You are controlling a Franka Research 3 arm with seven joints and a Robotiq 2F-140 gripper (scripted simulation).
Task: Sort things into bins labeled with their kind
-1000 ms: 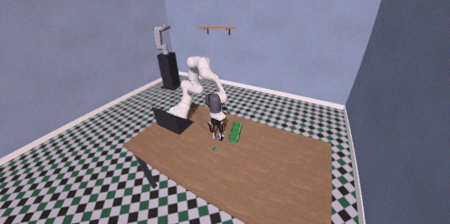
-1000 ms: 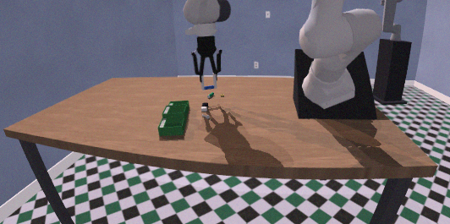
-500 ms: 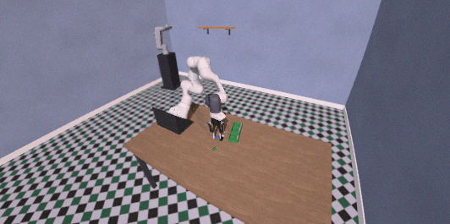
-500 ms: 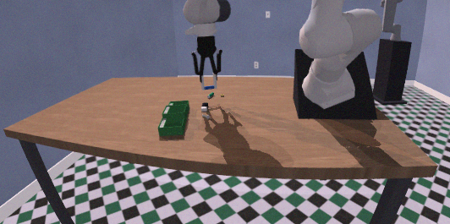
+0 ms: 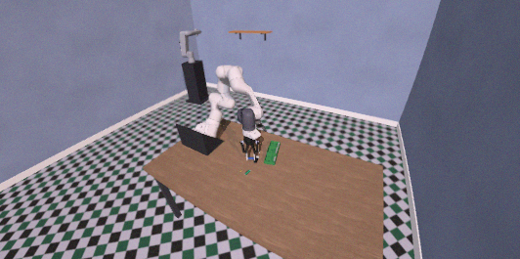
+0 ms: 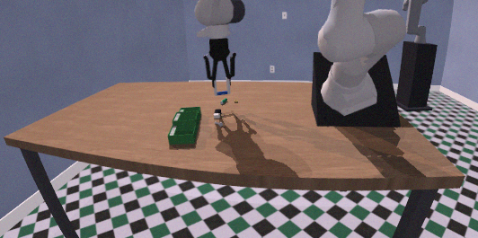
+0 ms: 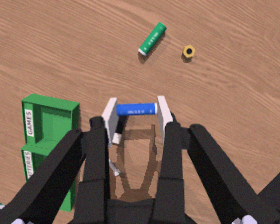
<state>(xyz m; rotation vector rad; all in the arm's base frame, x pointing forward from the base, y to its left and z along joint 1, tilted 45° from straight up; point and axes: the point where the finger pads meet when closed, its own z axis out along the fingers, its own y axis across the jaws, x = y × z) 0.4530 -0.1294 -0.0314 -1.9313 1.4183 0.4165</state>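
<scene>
Now: the green cylinder 10 mm ahead of my hand, 80 mm to the right of it and 90 mm below it. From my hand the other things lie so: yellow thing (50 mm behind, 80 mm to the right, 90 mm below); black-and-white block (20 mm ahead, 70 mm to the left, 90 mm below); blue cylinder (30 mm below).
</scene>
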